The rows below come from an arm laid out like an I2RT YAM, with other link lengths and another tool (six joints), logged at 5 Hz.
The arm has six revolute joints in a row. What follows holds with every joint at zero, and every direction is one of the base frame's. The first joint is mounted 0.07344 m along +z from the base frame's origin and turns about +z. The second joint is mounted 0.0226 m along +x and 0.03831 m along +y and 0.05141 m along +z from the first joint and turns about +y. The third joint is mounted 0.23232 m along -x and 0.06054 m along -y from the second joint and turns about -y. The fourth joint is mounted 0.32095 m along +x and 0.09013 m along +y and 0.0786 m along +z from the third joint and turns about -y. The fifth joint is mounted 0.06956 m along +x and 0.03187 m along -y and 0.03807 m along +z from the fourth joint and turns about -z. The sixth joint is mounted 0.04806 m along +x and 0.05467 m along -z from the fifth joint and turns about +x. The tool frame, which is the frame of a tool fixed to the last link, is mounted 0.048 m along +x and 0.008 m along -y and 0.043 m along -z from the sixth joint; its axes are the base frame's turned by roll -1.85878, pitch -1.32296 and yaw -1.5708 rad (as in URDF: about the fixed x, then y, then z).
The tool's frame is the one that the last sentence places.
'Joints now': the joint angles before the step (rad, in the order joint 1, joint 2, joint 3, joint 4, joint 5, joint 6). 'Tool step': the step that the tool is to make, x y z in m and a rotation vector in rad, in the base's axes. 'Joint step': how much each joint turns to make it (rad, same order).
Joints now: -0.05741 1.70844 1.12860 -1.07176 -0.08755 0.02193
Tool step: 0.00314 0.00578 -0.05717 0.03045 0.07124 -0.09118
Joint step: -0.00383 0.16785 -0.01297 0.11673 -0.03586 0.08430
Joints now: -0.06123 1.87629 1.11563 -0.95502 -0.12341 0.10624
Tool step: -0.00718 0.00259 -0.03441 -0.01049 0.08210 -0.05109
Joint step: 0.00114 0.11481 -0.00040 0.04044 0.00573 0.05454
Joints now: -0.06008 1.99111 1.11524 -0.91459 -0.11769 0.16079
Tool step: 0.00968 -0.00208 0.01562 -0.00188 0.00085 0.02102
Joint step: 0.00001 -0.00190 0.05456 -0.05950 0.00649 -0.02021
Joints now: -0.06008 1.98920 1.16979 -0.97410 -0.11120 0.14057
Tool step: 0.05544 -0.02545 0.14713 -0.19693 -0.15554 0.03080
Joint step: -0.00916 -0.10224 0.39061 -0.32462 0.18998 -0.01373
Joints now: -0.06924 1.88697 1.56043 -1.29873 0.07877 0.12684
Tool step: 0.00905 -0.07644 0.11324 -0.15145 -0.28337 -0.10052
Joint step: -0.16936 -0.10908 0.25181 -0.04732 0.09842 -0.07819
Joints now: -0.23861 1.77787 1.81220 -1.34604 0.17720 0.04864
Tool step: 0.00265 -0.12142 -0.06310 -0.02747 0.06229 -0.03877
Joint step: -0.26323 0.14879 -0.02287 0.16328 -0.00993 -0.23271
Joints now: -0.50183 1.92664 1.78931 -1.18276 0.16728 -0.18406
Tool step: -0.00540 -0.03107 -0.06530 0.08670 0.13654 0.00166
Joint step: -0.06714 0.16250 0.00001 0.01142 -0.01679 -0.06753
